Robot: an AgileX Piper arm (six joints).
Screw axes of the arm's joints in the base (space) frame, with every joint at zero. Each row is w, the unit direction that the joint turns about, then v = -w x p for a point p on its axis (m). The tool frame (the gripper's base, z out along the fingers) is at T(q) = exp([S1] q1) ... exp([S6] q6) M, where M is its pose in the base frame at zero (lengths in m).
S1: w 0 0 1 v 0.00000 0.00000 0.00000
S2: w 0 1 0 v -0.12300 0.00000 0.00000
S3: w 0 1 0 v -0.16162 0.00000 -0.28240
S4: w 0.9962 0 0.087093 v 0.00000 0.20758 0.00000
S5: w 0 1 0 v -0.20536 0.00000 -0.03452
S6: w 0.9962 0 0.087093 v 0.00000 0.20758 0.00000
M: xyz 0.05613 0.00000 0.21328 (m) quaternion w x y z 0.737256 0 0.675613 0
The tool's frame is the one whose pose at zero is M.
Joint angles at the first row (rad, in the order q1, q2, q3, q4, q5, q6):
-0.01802, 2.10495, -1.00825, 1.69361, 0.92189, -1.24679
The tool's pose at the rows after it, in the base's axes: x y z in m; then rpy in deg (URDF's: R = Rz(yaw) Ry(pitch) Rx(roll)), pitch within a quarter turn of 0, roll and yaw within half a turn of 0:
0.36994 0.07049 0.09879 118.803 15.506 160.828
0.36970 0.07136 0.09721 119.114 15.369 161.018
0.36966 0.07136 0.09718 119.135 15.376 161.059
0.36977 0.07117 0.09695 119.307 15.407 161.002
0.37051 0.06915 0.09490 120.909 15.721 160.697
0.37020 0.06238 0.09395 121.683 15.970 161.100
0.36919 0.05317 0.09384 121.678 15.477 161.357
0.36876 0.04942 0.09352 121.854 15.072 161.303
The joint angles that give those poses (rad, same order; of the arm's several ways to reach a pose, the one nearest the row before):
-0.00293, 2.12662, -1.02394, 1.69874, 0.91581, -1.24588
0.00001, 2.13003, -1.02394, 1.69743, 0.91167, -1.24584
-0.00001, 2.13005, -1.02396, 1.69669, 0.91168, -1.24584
-0.00001, 2.13007, -1.02396, 1.69671, 0.90824, -1.24587
-0.00104, 2.13006, -1.02396, 1.69247, 0.87863, -1.24587
-0.01989, 2.13003, -1.02393, 1.66639, 0.87860, -1.24588
-0.04848, 2.13005, -1.02393, 1.63166, 0.89744, -1.23337
-0.05950, 2.13005, -1.02393, 1.61706, 0.90107, -1.22340

